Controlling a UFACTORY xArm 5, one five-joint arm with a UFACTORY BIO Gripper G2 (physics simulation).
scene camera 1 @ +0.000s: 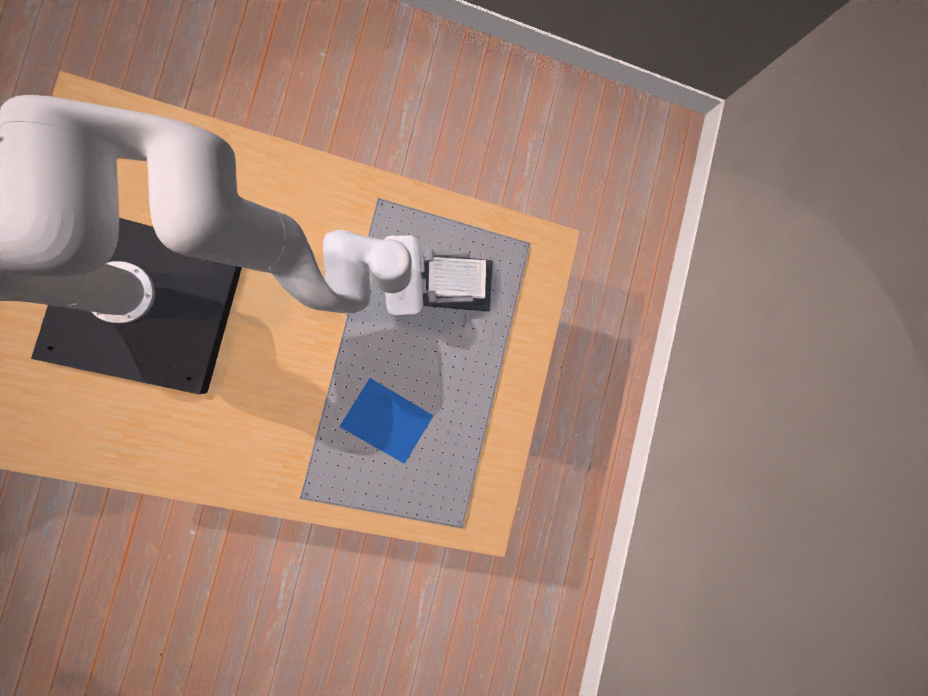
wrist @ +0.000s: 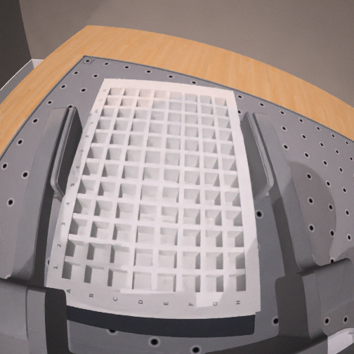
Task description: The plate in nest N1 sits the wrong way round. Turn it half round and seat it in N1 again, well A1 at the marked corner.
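My gripper (scene camera 1: 470, 277) (wrist: 162, 155) is shut on the white well plate (scene camera 1: 455, 277) (wrist: 155, 180), with one finger along each long side. The plate is level over the dark nest N1 (scene camera 1: 479, 304) (wrist: 160, 325), their sides about parallel. A dark strip of the nest shows past the plate's near edge in the wrist view, and a dark margin shows in the scene view. The plate's row letters run A to H along the near edge, and well A1 is at the near left corner in the wrist view. The nest's corner mark is hidden, and I cannot tell how high the plate is.
A blue rectangle (scene camera 1: 386, 421) lies on the grey perforated board (scene camera 1: 479, 389) (wrist: 310, 145), apart from the nest. The board lies on the wooden table (scene camera 1: 524, 374) (wrist: 200, 55). The robot's black base plate (scene camera 1: 179, 329) is at the left.
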